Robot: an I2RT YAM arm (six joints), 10 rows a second.
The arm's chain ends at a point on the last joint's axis. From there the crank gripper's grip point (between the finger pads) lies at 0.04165 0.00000 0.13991 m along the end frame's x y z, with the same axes.
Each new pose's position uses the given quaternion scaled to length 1; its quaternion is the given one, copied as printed.
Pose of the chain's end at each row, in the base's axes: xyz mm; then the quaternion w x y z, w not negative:
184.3 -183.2 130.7 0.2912 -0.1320 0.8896 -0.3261
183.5 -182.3 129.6 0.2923 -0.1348 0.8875 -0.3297
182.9 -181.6 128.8 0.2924 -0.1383 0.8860 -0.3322
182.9 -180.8 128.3 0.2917 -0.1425 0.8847 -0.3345
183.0 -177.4 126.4 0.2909 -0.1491 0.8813 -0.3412
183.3 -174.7 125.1 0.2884 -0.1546 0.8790 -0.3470
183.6 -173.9 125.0 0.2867 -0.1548 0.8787 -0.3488
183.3 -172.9 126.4 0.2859 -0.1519 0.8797 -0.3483
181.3 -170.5 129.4 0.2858 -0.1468 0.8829 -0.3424
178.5 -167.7 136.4 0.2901 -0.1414 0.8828 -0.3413
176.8 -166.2 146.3 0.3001 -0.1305 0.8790 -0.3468
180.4 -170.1 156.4 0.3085 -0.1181 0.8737 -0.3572
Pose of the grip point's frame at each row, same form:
235.7 -271.3 26.3 0.2912 -0.1320 0.8896 -0.3261
235.5 -271.1 26.1 0.2923 -0.1348 0.8875 -0.3297
235.3 -270.9 25.9 0.2924 -0.1383 0.8860 -0.3322
235.6 -270.6 26.0 0.2917 -0.1425 0.8847 -0.3345
236.2 -268.6 25.6 0.2909 -0.1491 0.8813 -0.3412
236.5 -267.2 25.5 0.2884 -0.1546 0.8790 -0.3470
236.4 -266.9 25.6 0.2867 -0.1548 0.8787 -0.3488
235.6 -265.9 26.8 0.2859 -0.1519 0.8797 -0.3483
232.9 -262.3 28.3 0.2858 -0.1468 0.8829 -0.3424
230.7 -259.2 35.3 0.2901 -0.1414 0.8828 -0.3413
230.5 -258.8 47.0 0.3001 -0.1305 0.8790 -0.3468
235.1 -265.0 59.9 0.3085 -0.1181 0.8737 -0.3572

